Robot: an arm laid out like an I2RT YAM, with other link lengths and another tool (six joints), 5 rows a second.
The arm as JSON. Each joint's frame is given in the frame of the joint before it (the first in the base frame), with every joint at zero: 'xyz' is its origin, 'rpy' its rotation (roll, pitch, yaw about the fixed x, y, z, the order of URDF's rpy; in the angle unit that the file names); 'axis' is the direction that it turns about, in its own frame. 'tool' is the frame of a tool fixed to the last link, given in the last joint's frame.
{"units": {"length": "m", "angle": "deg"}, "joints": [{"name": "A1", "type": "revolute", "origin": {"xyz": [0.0, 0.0, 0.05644], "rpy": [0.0, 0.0, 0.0]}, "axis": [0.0, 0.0, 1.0]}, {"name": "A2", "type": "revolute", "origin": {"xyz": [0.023, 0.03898, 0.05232], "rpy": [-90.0, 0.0, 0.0]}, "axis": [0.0, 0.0, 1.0]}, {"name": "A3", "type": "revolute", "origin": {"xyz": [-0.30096, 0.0, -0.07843], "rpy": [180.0, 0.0, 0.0]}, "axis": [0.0, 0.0, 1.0]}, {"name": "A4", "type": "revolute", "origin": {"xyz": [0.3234, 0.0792, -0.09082], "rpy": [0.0, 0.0, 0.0]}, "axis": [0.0, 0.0, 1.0]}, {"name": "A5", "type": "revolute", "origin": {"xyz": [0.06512, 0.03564, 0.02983], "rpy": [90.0, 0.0, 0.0]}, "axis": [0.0, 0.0, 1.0]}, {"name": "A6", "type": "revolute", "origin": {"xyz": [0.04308, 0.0, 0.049], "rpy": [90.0, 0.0, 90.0]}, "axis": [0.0, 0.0, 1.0]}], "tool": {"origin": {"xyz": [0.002, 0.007, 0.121], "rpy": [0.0, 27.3, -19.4]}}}
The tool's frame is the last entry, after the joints.
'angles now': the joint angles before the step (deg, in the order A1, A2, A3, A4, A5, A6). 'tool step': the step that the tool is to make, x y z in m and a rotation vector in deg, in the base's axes. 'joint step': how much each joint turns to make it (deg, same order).
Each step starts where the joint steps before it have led.
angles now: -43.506 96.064 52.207 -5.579 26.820 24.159
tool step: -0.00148 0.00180 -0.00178 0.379 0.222 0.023
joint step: 0.000 -0.110 -0.263 -0.299 -0.108 0.069
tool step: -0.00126 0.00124 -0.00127 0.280 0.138 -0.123
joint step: 0.000 -0.064 -0.164 -0.274 -0.004 0.183
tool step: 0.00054 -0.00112 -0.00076 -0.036 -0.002 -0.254
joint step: 0.000 0.354 0.235 0.055 0.181 0.201
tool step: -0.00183 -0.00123 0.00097 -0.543 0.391 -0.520
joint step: 0.000 -0.008 -0.026 0.120 0.842 -0.027
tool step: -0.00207 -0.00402 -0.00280 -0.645 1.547 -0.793
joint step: -0.006 1.135 0.557 0.101 1.683 -0.420
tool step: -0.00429 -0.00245 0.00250 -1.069 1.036 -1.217
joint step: 0.006 0.023 0.106 -0.101 1.926 0.004
